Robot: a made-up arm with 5 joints. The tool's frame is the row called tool. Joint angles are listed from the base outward. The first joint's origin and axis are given. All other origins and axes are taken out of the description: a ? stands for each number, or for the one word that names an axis. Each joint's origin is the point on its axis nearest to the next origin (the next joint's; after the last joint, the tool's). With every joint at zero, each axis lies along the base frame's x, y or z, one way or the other. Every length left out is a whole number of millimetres.
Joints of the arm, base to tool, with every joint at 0 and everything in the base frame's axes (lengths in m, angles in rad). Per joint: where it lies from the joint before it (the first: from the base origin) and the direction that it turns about. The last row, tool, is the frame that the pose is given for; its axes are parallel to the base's.
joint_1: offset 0.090 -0.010 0.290 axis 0 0 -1
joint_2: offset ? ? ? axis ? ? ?
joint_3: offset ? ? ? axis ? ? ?
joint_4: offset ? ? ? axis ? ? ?
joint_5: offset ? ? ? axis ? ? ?
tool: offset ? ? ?
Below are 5 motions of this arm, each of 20 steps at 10 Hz.
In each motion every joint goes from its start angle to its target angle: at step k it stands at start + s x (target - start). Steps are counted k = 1, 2, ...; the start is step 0. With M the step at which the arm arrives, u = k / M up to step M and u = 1 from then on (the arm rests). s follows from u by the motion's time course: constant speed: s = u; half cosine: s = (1 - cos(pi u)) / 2; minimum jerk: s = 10 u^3 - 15 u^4 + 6 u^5.
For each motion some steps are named. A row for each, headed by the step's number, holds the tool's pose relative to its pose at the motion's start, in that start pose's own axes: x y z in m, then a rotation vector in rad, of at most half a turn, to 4 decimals.
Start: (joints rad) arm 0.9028 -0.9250 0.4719 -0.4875 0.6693
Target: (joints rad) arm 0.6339 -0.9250 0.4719 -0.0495 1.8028
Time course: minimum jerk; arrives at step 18
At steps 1, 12, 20:
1: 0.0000 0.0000 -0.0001 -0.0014 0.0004 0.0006
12: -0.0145 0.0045 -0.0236 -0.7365 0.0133 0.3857
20: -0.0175 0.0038 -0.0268 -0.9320 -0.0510 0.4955

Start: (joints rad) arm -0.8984 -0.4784 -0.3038 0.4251 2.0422
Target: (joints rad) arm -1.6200 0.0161 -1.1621 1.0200 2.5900
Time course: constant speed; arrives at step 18
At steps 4, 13, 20:
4: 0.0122 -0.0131 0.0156 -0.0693 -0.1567 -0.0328
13: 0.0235 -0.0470 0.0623 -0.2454 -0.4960 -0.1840
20: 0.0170 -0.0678 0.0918 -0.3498 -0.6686 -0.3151

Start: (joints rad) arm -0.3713 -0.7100 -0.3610 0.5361 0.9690
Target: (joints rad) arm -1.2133 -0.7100 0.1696 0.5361 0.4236
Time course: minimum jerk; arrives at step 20
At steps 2, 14, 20:
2: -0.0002 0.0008 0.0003 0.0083 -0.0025 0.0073
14: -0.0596 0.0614 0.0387 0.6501 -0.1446 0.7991
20: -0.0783 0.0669 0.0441 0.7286 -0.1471 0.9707

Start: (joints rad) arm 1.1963 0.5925 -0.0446 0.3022 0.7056
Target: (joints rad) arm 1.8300 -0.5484 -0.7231 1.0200 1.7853
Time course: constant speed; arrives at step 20
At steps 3, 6, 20:
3: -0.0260 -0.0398 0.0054 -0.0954 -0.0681 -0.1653
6: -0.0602 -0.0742 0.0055 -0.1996 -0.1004 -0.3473
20: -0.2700 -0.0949 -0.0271 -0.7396 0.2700 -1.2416

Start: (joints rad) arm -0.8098 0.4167 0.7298 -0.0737 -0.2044
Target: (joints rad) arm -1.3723 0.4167 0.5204 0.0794 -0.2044
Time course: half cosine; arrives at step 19
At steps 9, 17, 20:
9: -0.0084 0.0413 -0.0184 -0.2251 0.0005 0.1288
17: -0.0254 0.0820 -0.0501 -0.4735 0.0034 0.2796
20: -0.0265 0.0839 -0.0520 -0.4865 0.0037 0.2878

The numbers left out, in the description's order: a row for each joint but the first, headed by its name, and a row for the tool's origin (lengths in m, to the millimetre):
joint_2: xyz 0.030 0.030 0.000, axis 0 1 0
joint_3: xyz 0.030 0.000 0.150, axis 0 1 0
joint_4: xyz 0.080 0.000 -0.020, axis 0 1 0
joint_5: xyz 0.070 0.000 0.010, axis -1 0 0
tool: xyz 0.000 0.030 -0.010

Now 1 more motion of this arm.
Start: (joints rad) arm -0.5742 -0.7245 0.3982 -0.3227 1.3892
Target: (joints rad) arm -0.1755 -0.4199 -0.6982 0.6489 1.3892
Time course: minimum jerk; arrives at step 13
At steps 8, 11, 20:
8: 0.0436 -0.0320 -0.0293 -0.1562 0.2547 0.0819
11: 0.0505 -0.0446 -0.0403 -0.2065 0.3540 0.1104
20: 0.0509 -0.0459 -0.0415 -0.2118 0.3649 0.1134

